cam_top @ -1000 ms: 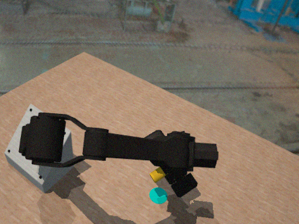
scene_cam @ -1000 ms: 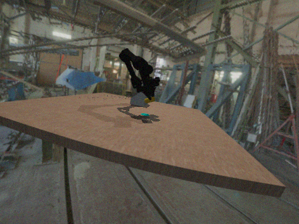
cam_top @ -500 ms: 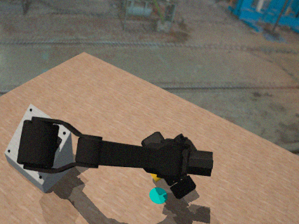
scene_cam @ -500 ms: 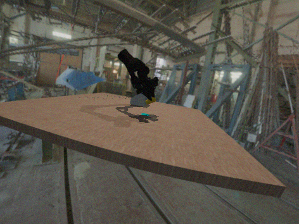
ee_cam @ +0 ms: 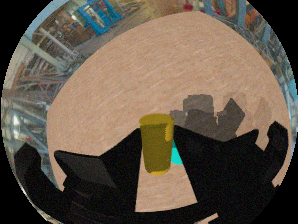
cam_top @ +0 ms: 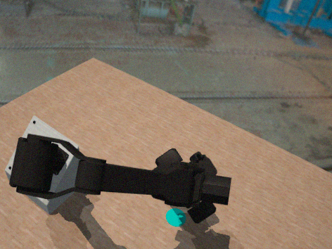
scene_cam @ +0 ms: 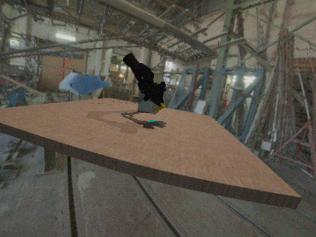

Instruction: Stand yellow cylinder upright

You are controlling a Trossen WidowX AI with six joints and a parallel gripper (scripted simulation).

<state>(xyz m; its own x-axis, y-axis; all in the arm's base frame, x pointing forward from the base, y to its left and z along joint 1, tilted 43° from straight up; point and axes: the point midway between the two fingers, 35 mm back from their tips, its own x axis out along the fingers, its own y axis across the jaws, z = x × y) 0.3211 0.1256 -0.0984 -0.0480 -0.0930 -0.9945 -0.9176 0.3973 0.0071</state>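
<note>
Now: gripper tip 1 cm short of the cyan circle, 4 cm to the left of it and 11 cm above it. Also, from my gripper tip: yellow tall cylinder (1 cm behind, 1 cm to the right, 1 cm below).
</note>
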